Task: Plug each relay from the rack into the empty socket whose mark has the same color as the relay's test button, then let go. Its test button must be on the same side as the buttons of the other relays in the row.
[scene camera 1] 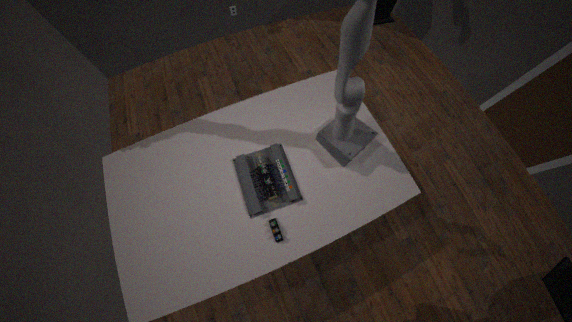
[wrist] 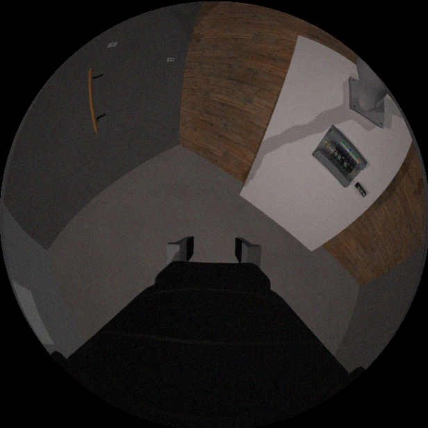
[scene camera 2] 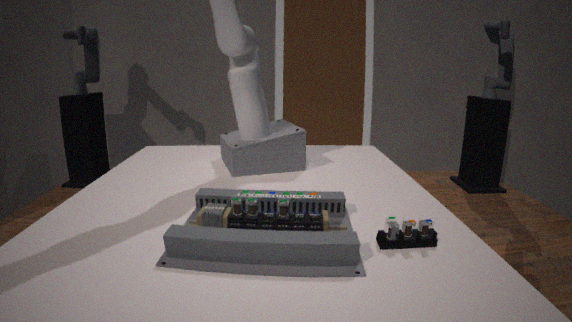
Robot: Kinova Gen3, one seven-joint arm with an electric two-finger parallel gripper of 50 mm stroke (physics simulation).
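Places are measured from the arm's base along level axes (x ahead, y left, z up), in metres.
Pixels of known places: arm's base, origin of its link: (scene camera 1: 341,133) (scene camera 2: 256,135).
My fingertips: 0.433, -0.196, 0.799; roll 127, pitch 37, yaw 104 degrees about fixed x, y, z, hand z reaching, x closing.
Note:
For each thing: its top centre in the pictures, then the offset to it from my fingertips, as dx, dy, dz. Level surfaces: height alone.
- black rack, centre of its top: (scene camera 2: 408,232) (scene camera 1: 275,230) +0.036, +0.504, -0.870
- green-button relay, centre of its top: (scene camera 2: 393,219) +0.036, +0.472, -0.845
- orange-button relay, centre of its top: (scene camera 2: 410,218) +0.036, +0.504, -0.845
- blue-button relay, centre of its top: (scene camera 2: 427,218) +0.036, +0.536, -0.845
- blue mark, centre of its top: (scene camera 2: 272,192) -0.102, +0.261, -0.850
- green mark, centre of its top: (scene camera 2: 299,193) -0.101, +0.316, -0.850
- orange mark, centre of its top: (scene camera 2: 313,193) -0.100, +0.344, -0.850
- white table, height of its surface: dz -0.893
My gripper (wrist: 214,245) is open and empty, high away from the table; it does not show in the scene views. A black rack (scene camera 2: 406,245) (scene camera 1: 274,227) (wrist: 360,190) stands beside the grey panel (scene camera 2: 262,245) (scene camera 1: 247,185) (wrist: 329,167). In scene camera 2, it holds a green-button relay (scene camera 2: 392,230), an orange-button relay (scene camera 2: 408,230) and a blue-button relay (scene camera 2: 425,230). Relays with green buttons (scene camera 2: 237,207) (scene camera 2: 252,207) (scene camera 2: 283,208) stand in the panel's row. Empty sockets lie at the blue mark (scene camera 2: 271,193), a green mark (scene camera 2: 299,194) and the orange mark (scene camera 2: 313,194). Pin details are too small to tell.
Grey ducts run along both long sides of the socket row. Terminal blocks (scene camera 2: 213,215) stand at its left end in scene camera 2. The arm's base (scene camera 2: 265,152) (scene camera 1: 345,142) stands on the white table (scene camera 2: 125,290) (scene camera 1: 175,240) (wrist: 290,200) behind the panel.

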